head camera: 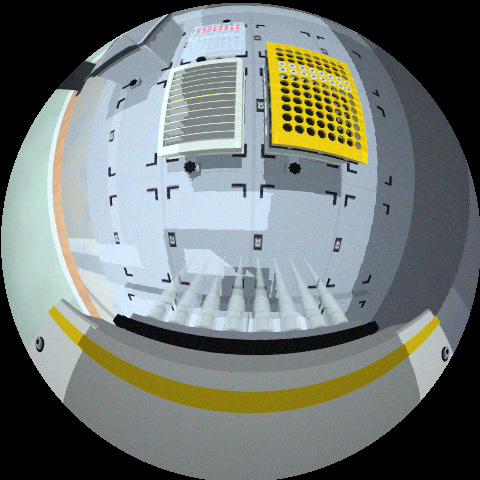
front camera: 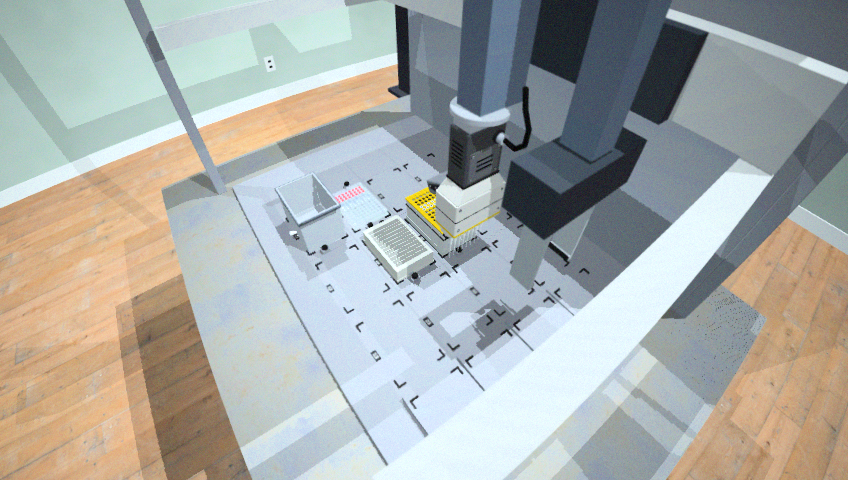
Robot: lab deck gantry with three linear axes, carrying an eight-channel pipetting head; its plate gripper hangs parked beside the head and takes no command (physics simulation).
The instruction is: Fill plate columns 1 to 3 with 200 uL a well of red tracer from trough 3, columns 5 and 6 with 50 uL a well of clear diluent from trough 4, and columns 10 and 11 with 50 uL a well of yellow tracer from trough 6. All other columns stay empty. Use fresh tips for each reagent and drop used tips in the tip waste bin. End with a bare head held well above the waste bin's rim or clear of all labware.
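The pipetting head [front camera: 470, 205] [head camera: 250, 380] is up over the deck, with a row of pale tips [front camera: 462, 240] [head camera: 260, 302] mounted. In the head camera the tips hang over bare deck, away from the labware. I see no liquid in them. The yellow tip rack [front camera: 419, 199] [head camera: 320, 144] holds two rows of white tips near its far end. The trough block [front camera: 417, 268] [head camera: 239, 107] shows a thin yellow line. The plate [front camera: 370, 209] [head camera: 215, 46] has red wells [front camera: 350, 193] [head camera: 218, 29] at its far end; clear liquid cannot be made out. The parked plate gripper [front camera: 544, 266] is open and empty.
The tip waste bin [front camera: 325, 233] [head camera: 157, 50] stands at the left of the plate, with walls rising above it. Black knobs [front camera: 414, 275] [head camera: 190, 166] stand beside the labware. A white frame beam [front camera: 595, 309] crosses the near right of the front view.
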